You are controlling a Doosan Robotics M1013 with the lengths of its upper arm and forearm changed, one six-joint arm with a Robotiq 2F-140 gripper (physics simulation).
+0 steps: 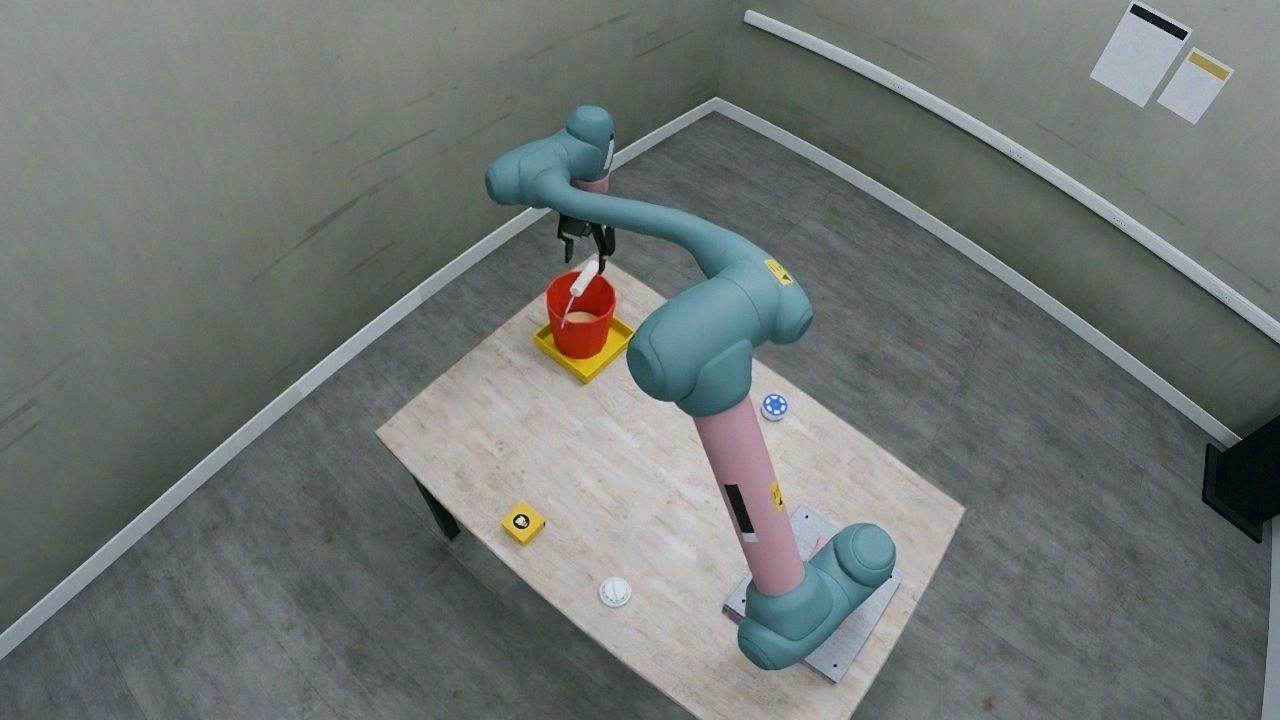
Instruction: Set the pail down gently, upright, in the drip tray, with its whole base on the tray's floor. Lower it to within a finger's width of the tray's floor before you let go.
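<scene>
The red pail [581, 338] stands upright in the yellow drip tray [586, 373] at the far left corner of the table. It has something tan inside. Its white handle grip [584, 278] sits above the rim, with a thin wire running down to the left. The pail's base looks to be inside the tray's walls, though its underside and the tray floor behind it are hidden. My gripper [584, 260] is open and empty, with its fingers apart just above the pail's handle grip and rim.
A blue and white round item [774, 406] lies right of the arm's elbow. A yellow box [523, 522] and a white round dial [614, 591] lie near the table's front left edge. The arm's grey base plate [836, 664] is at the near right of the wooden table [465, 438].
</scene>
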